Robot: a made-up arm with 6 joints. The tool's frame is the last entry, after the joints.
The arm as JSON. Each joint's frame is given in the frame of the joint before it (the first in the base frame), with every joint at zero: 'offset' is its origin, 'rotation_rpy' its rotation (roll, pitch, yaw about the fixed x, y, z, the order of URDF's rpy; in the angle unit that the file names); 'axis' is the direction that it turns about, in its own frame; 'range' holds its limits. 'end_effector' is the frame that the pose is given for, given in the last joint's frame.
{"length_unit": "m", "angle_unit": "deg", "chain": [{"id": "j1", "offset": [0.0, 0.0, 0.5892], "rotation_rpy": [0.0, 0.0, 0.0], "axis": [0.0, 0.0, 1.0], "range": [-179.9, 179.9]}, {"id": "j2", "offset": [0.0, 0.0, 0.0], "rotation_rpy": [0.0, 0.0, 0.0], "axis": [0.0, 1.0, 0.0], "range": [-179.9, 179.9]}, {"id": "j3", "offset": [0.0, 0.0, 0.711], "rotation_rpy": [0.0, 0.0, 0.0], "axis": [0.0, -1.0, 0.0], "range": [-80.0, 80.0]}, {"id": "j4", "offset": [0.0, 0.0, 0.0], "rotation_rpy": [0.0, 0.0, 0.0], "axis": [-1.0, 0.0, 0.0], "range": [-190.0, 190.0]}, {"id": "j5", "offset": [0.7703, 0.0, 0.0], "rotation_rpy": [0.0, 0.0, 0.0], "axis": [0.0, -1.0, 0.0], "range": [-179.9, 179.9]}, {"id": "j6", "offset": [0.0, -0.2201, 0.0], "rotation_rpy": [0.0, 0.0, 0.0], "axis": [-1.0, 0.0, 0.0], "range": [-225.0, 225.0]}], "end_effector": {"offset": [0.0, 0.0, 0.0], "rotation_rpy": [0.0, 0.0, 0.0]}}
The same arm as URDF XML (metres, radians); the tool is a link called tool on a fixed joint. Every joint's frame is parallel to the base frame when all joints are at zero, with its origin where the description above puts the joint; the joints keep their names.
<robot name="arm">
  <joint name="tool_fixed" type="fixed">
    <parent link="link6"/>
    <child link="tool"/>
    <origin xyz="0 0 0"/>
  </joint>
  <joint name="j6" type="revolute">
    <parent link="link5"/>
    <child link="link6"/>
    <origin xyz="0 -0.2201 0"/>
    <axis xyz="-1 0 0"/>
    <limit lower="-3.927" upper="3.927"/>
  </joint>
  <joint name="j5" type="revolute">
    <parent link="link4"/>
    <child link="link5"/>
    <origin xyz="0.7703 0 0"/>
    <axis xyz="0 -1 0"/>
    <limit lower="-3.1398" upper="3.1398"/>
  </joint>
  <joint name="j4" type="revolute">
    <parent link="link3"/>
    <child link="link4"/>
    <origin xyz="0 0 0"/>
    <axis xyz="-1 0 0"/>
    <limit lower="-3.3161" upper="3.3161"/>
  </joint>
  <joint name="j3" type="revolute">
    <parent link="link2"/>
    <child link="link3"/>
    <origin xyz="0 0 0.711"/>
    <axis xyz="0 -1 0"/>
    <limit lower="-1.3963" upper="1.3963"/>
  </joint>
  <joint name="j2" type="revolute">
    <parent link="link1"/>
    <child link="link2"/>
    <origin xyz="0 0 0"/>
    <axis xyz="0 1 0"/>
    <limit lower="-3.1398" upper="3.1398"/>
  </joint>
  <joint name="j1" type="revolute">
    <parent link="base_link"/>
    <child link="link1"/>
    <origin xyz="0 0 0.5892"/>
    <axis xyz="0 0 1"/>
    <limit lower="-3.1398" upper="3.1398"/>
  </joint>
  <link name="base_link"/>
  <link name="link1"/>
  <link name="link2"/>
  <link name="link3"/>
  <link name="link4"/>
  <link name="link5"/>
  <link name="link6"/>
  <link name="tool"/>
</robot>

